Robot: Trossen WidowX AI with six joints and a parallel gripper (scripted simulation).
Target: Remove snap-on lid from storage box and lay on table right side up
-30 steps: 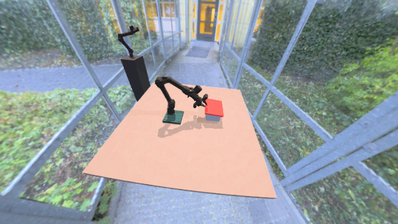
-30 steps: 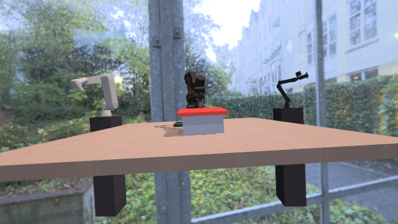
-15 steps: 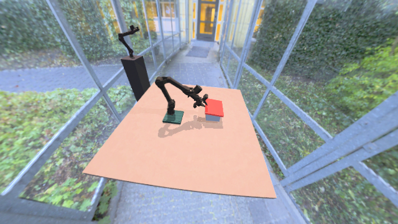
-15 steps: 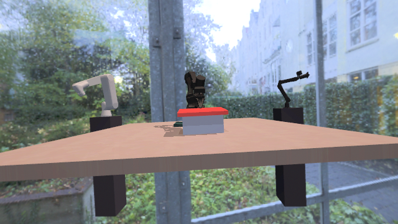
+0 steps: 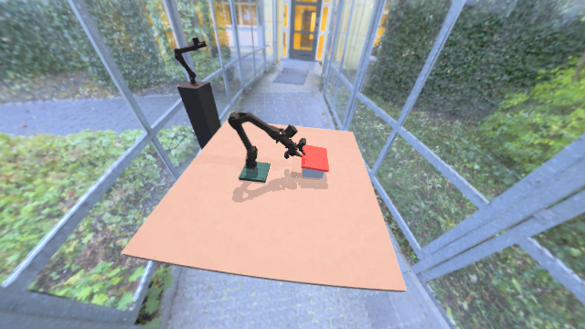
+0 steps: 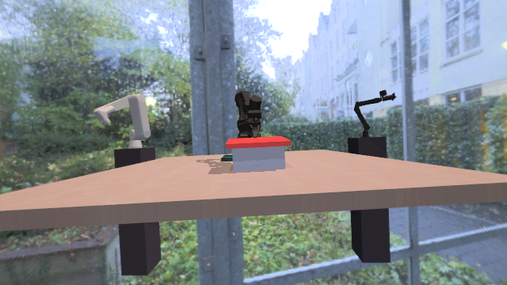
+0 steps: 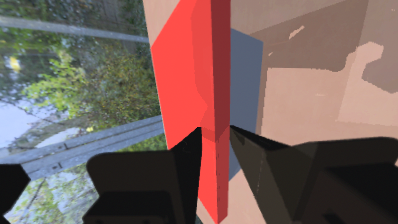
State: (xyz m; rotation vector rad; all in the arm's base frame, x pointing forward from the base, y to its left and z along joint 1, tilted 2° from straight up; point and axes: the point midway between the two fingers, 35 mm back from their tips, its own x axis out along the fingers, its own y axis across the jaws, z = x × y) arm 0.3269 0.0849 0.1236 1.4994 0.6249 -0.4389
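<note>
Right now my gripper tip is 80 mm short of the red lid and 10 mm to the right of it. Also, from my gripper tip: grey storage box (70 mm ahead, 60 mm below, 10 mm to the left).
</note>
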